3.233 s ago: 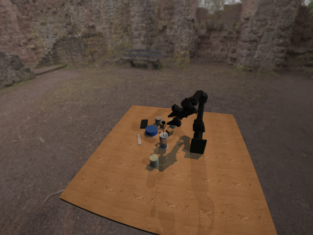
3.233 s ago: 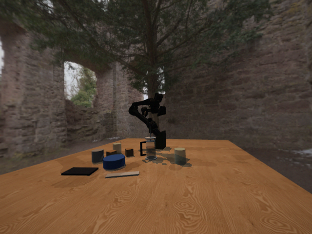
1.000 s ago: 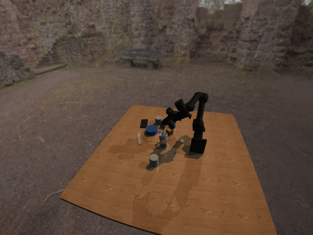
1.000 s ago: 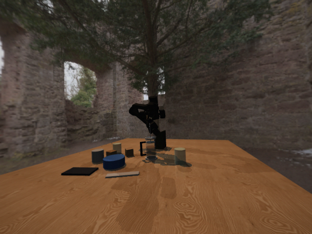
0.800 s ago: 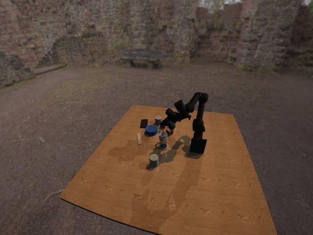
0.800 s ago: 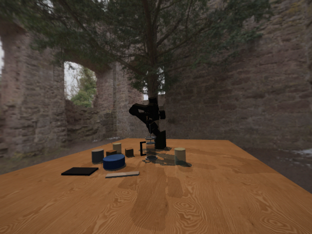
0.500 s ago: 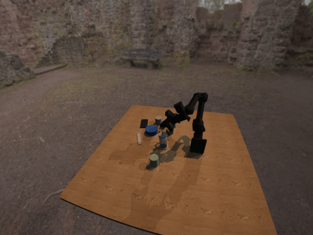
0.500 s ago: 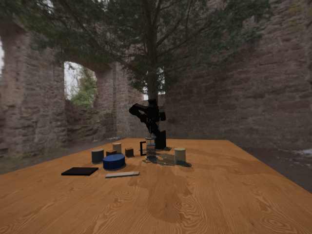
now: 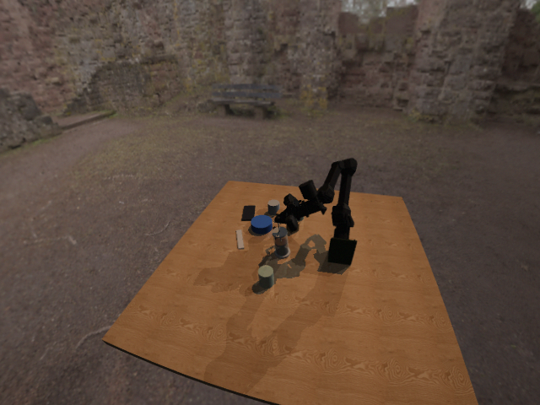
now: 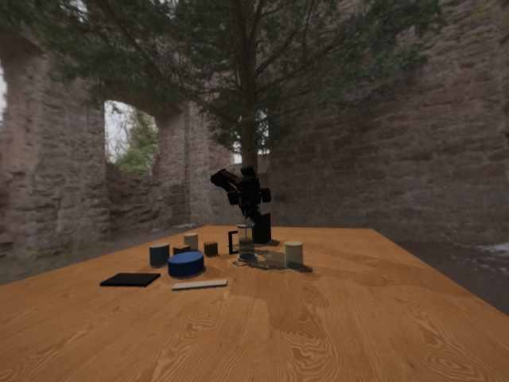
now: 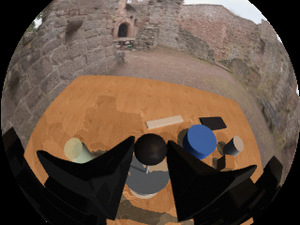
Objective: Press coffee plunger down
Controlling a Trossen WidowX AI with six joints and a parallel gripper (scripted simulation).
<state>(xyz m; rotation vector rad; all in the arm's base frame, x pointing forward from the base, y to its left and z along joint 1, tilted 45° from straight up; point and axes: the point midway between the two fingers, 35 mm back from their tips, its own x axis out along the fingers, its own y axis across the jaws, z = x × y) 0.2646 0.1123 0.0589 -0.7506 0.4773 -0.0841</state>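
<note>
Right now my gripper tip is 1 cm past the glass coffee press, 2 cm to the left of it and 11 cm above it. Round my gripper tip: blue disc 13 cm ahead, 17 cm to the right, 19 cm below; pale bar 22 cm ahead, 5 cm to the right, 21 cm below; black flat plate 26 cm ahead, 29 cm to the right, 21 cm below.
</note>
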